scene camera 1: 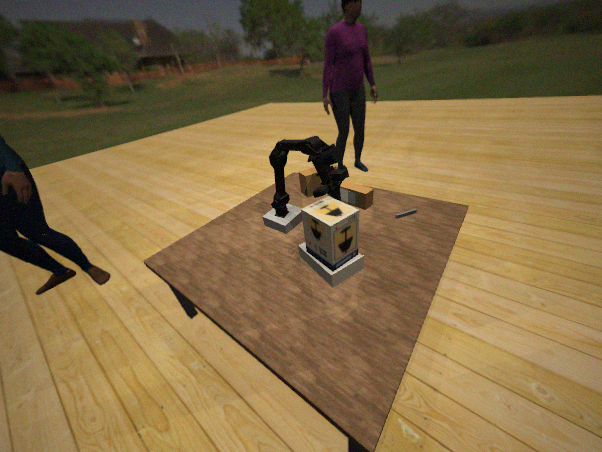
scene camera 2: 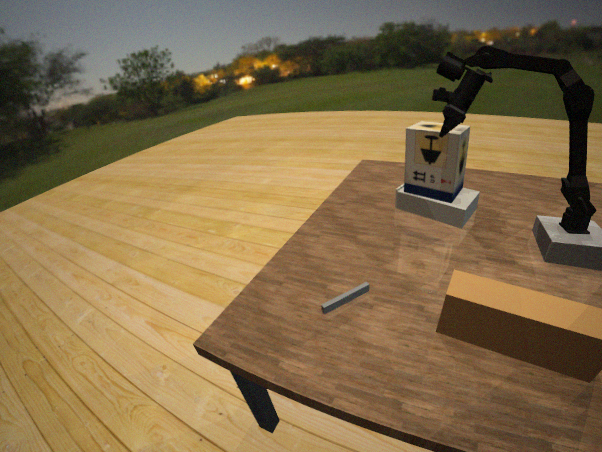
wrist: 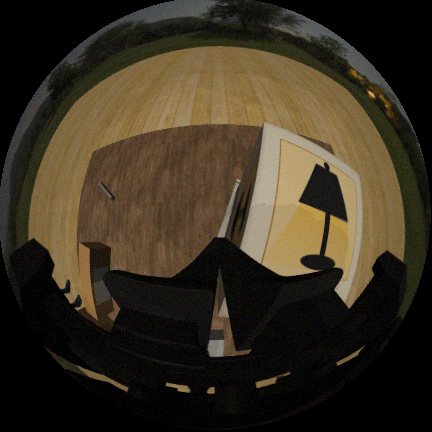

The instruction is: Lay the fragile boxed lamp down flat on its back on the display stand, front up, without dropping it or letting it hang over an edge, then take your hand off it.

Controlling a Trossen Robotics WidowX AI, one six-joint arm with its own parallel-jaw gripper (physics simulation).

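Places are measured from the arm's base along level axes (x ahead, y left, z up), in metres.
Pixels of known places: gripper, fingertip midpoint: (scene camera 1: 339, 200) (scene camera 2: 440, 136) (wrist: 218, 242); arm's base at its link origin: (scene camera 1: 281, 213) (scene camera 2: 573, 228).
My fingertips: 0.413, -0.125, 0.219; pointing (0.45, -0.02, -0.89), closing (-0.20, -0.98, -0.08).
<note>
Ahead of a thing's pixels: the offset from my fingertips to its middle, as dx, dy, dz. Level surfaces: height alone.
The white and yellow boxed lamp @[-0.008, -0.095, -0.103] (scene camera 1: 331, 237) (scene camera 2: 432, 162) (wrist: 295, 215) stands upright on the pale grey display stand (scene camera 1: 349, 271) (scene camera 2: 435, 211) (wrist: 228, 212). The lamp pictures on its sides appear upside down in the scene views, and another lamp picture is on its top face. A dark blue band runs around its bottom. My black gripper (scene camera 2: 443, 134) (wrist: 218, 242) is shut and empty. Its tips are at the height of the box's top edge, beside or in front of one side face in scene camera 2. Whether they touch the box cannot be told. In scene camera 1 the box hides the tips.
Brown cardboard blocks @[-0.130, +0.495, -0.230] (scene camera 1: 359, 196) (scene camera 2: 520, 320) (wrist: 95, 280) lie near the arm's base block (scene camera 1: 281, 221) (scene camera 2: 565, 250). A grey bar @[+0.228, +0.423, -0.274] (scene camera 1: 406, 213) (scene camera 2: 345, 298) (wrist: 106, 191) lies on the wooden table @[dz -0.285] (scene camera 1: 280, 310) (scene camera 2: 310, 345) (wrist: 160, 200). Two people stand beyond the table's edges.
</note>
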